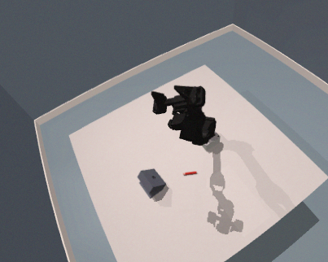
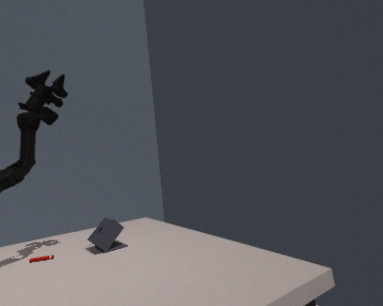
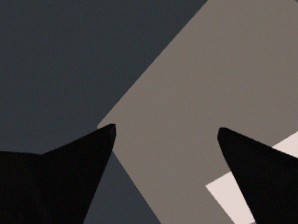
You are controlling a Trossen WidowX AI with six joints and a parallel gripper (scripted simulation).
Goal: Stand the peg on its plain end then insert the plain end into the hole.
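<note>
Right now the red peg is 7 cm behind my gripper tip, 5 cm to the right of it and 79 cm below it. From my gripper tip the other things lie so: grey sloped panel (14 cm ahead, 12 cm to the right, 74 cm below).
</note>
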